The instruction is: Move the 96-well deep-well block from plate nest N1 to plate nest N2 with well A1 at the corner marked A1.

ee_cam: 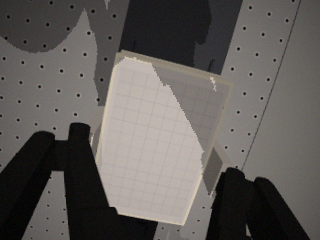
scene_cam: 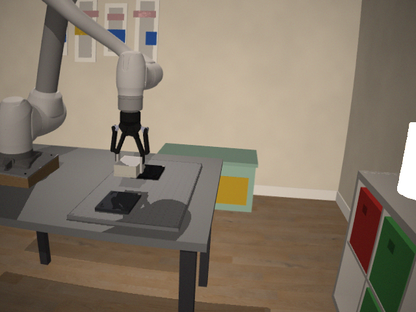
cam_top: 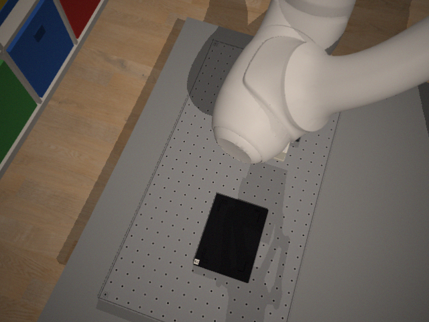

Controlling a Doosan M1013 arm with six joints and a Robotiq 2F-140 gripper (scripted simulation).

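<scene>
My hand is 120 mm to the left of the plate nest N2, 100 mm above it and 30 mm past it. Round my hand: black plate nest N1: 230 mm to the left, 100 mm below, 60 mm ahead; cream 96-well deep-well block: 10 mm below.
</scene>
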